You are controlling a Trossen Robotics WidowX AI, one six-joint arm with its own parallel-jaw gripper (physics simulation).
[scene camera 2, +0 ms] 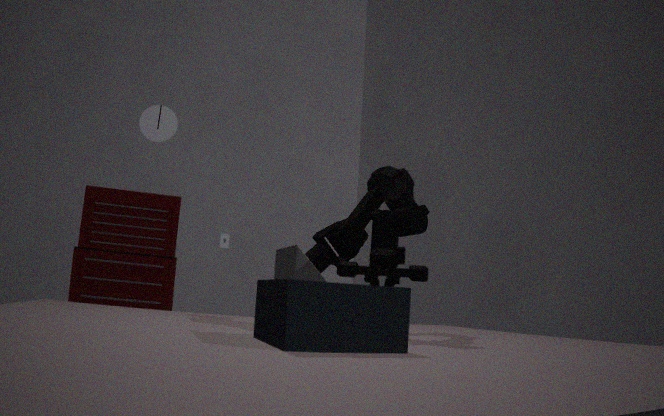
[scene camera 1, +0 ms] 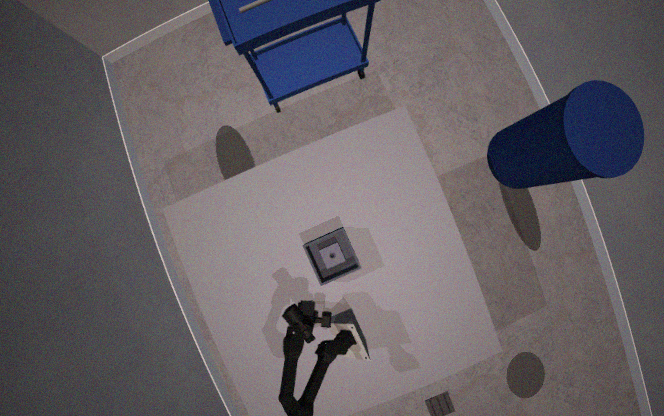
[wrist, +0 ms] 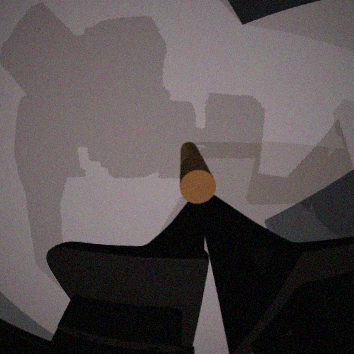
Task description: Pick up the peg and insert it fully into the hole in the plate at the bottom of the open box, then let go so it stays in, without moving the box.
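Places are measured from the arm's base along level axes (x ahead, y up, z right), in millimetres.
Where they show: gripper, fingertip midpoint: (wrist: pixel 201 198); arm's base at its link origin: (scene camera 2: pixel 307 268) (scene camera 1: pixel 348 336).
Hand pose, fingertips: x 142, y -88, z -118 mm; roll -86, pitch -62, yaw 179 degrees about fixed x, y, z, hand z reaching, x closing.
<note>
Each offset is from my fingertips to the top centre of the thing.
The peg {dz +4, dx +20, dy +29 mm} (wrist: pixel 198 186) stands upright on the pale table in the wrist view, its round orange top facing the camera. It does not show in either scene view. My gripper (wrist: pixel 201 198) (scene camera 2: pixel 381 281) points down and is shut on nothing. Its closed fingertips are right next to the peg's top in the wrist view, and the peg is not between them. In scene camera 2 the fingers show above the box's rim line. The open box {dz +184, dx +190, dy +47 mm} (scene camera 1: pixel 351 248) (scene camera 2: pixel 345 319) stands away from the gripper. The light plate {dz +184, dx +190, dy +10 mm} (scene camera 1: pixel 340 260) lies at its bottom with a dark central hole (scene camera 1: pixel 332 255).
My arm's wedge-shaped base (scene camera 1: pixel 363 340) (scene camera 2: pixel 287 263) stands close beside the folded arm. Part of the dark box (wrist: pixel 272 7) shows at the wrist view's top edge. A blue cart (scene camera 1: pixel 310 65), a blue cylinder (scene camera 1: pixel 602 130) and a red cabinet (scene camera 2: pixel 125 240) stand off the table.
</note>
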